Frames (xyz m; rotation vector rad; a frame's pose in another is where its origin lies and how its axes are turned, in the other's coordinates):
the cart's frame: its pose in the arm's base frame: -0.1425 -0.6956 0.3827 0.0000 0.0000 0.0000
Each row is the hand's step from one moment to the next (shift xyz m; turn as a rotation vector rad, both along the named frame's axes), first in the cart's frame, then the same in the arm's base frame.
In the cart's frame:
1: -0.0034 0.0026 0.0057 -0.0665 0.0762 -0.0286
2: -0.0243 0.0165 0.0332 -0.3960 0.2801 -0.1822
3: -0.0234 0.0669 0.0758 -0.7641 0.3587 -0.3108
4: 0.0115 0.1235 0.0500 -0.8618 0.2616 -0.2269
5: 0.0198 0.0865 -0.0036 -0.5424 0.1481 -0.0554
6: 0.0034 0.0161 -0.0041 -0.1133 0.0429 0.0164
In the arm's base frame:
1: -0.0034 0.0026 0.0057 -0.0665 0.0762 -0.0286
2: -0.0243 0.0165 0.0332 -0.3960 0.2801 -0.1822
3: -0.0234 0.0669 0.0758 -0.7641 0.3587 -0.3108
4: 0.0115 0.1235 0.0500 -0.8618 0.2616 -0.2269
5: 0.0198 0.0865 -0.0036 -0.5424 0.1481 -0.0554
6: 0.0034 0.0161 -0.0041 -0.1133 0.0429 0.0164

